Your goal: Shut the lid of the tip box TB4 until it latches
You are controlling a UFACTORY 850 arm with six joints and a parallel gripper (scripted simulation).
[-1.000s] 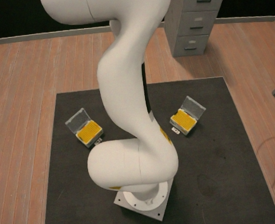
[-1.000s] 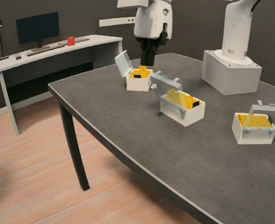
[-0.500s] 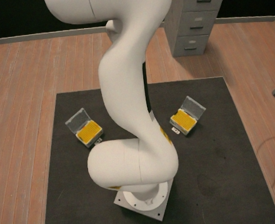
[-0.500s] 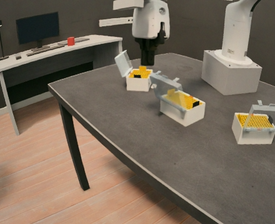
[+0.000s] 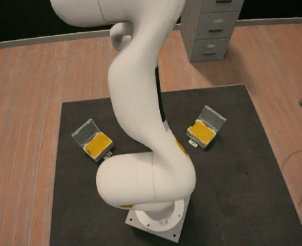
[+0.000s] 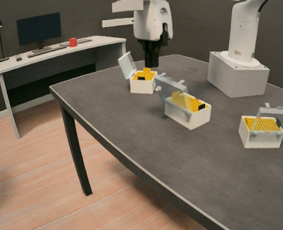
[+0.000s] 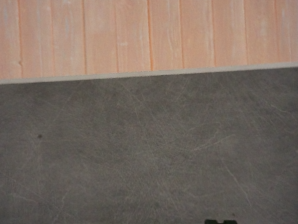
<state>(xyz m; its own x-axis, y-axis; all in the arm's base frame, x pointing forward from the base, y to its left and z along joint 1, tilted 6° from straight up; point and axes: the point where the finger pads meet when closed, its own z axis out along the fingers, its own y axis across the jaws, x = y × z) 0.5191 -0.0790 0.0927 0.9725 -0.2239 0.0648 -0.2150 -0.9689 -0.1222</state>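
My hand is 7 cm past the tip box lid, 2 cm to the right of it and 11 cm above it. Also, from my hand: TB4 label 19 cm behind, 4 cm to the left, 20 cm below; then bench label 26 cm behind, 19 cm to the right, 20 cm below.
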